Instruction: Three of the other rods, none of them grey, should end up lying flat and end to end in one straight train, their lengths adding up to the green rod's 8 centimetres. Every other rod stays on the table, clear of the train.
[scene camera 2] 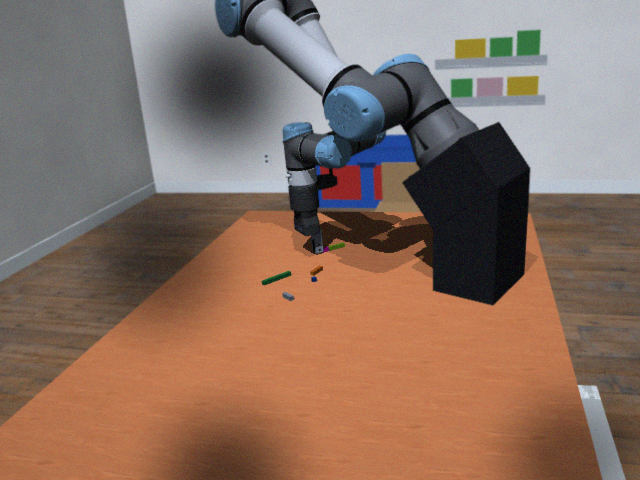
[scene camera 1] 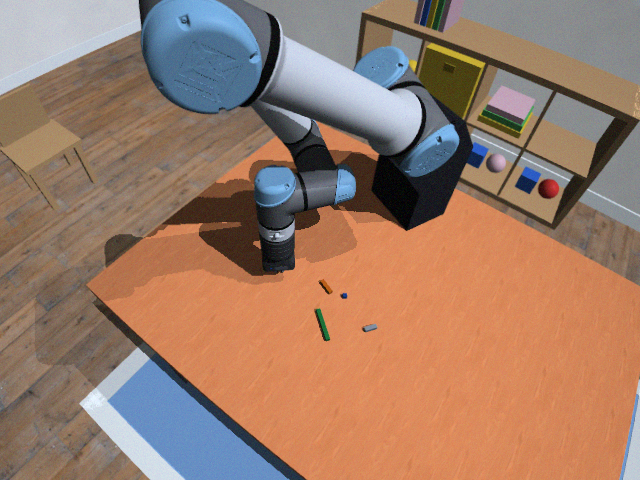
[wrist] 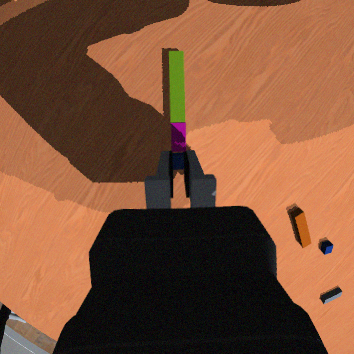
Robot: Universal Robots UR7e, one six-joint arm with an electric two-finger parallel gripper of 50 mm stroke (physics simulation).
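Frame: origin at the arm's base, x ahead, y left, z up, level; millimetres.
Seen in the pictures: gripper, fingertip midpoint: point(scene camera 2: 317, 251) point(scene camera 1: 279, 268) point(wrist: 177, 164); arm's base, link origin: point(scene camera 2: 450, 151).
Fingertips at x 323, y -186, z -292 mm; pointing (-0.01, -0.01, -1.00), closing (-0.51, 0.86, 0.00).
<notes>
Pixels of each thing's top centre, then the offset from my fingertips to it.
- small dark blue rod, top centre: point(wrist: 177, 162) dx -3, dy -2, dz +7 mm
- magenta rod, top centre: point(wrist: 178, 136) point(scene camera 2: 324, 247) dx -18, dy -10, dz +6 mm
- lime rod, top centre: point(wrist: 176, 85) point(scene camera 2: 336, 244) dx -49, dy -28, dz +6 mm
- long green rod, top centre: point(scene camera 1: 323, 323) point(scene camera 2: 276, 276) dx +92, dy +163, dz +6 mm
- orange rod, top centre: point(wrist: 303, 230) point(scene camera 1: 326, 285) point(scene camera 2: 316, 268) dx -4, dy +129, dz +6 mm
- tiny blue rod, top centre: point(wrist: 328, 249) point(scene camera 2: 313, 277) point(scene camera 1: 345, 294) dx -1, dy +180, dz +6 mm
- grey rod, top centre: point(wrist: 332, 297) point(scene camera 2: 288, 294) point(scene camera 1: 370, 327) dx +53, dy +267, dz +6 mm
My gripper point(scene camera 2: 318, 250) point(wrist: 177, 164) points down at the table, shut on a small dark blue rod point(wrist: 178, 162), mostly hidden by the fingers. A magenta rod point(scene camera 2: 326, 249) point(wrist: 178, 140) lies just beyond the fingertips, in line with the held rod; whether they touch is unclear. A lime rod point(scene camera 2: 337, 246) point(wrist: 177, 87) lies end to end with the magenta one. The long green rod point(scene camera 1: 322, 324) point(scene camera 2: 276, 277) lies apart. The arm hides the lime and magenta rods in scene camera 1.
An orange rod point(scene camera 1: 325, 286) point(scene camera 2: 316, 270) point(wrist: 303, 230) lies near a tiny blue rod point(scene camera 1: 344, 295) point(scene camera 2: 313, 279) point(wrist: 327, 247). A grey rod point(scene camera 1: 370, 327) point(scene camera 2: 287, 296) point(wrist: 331, 295) lies farther off. The black arm base point(scene camera 1: 408, 191) point(scene camera 2: 465, 232) stands on the table.
</notes>
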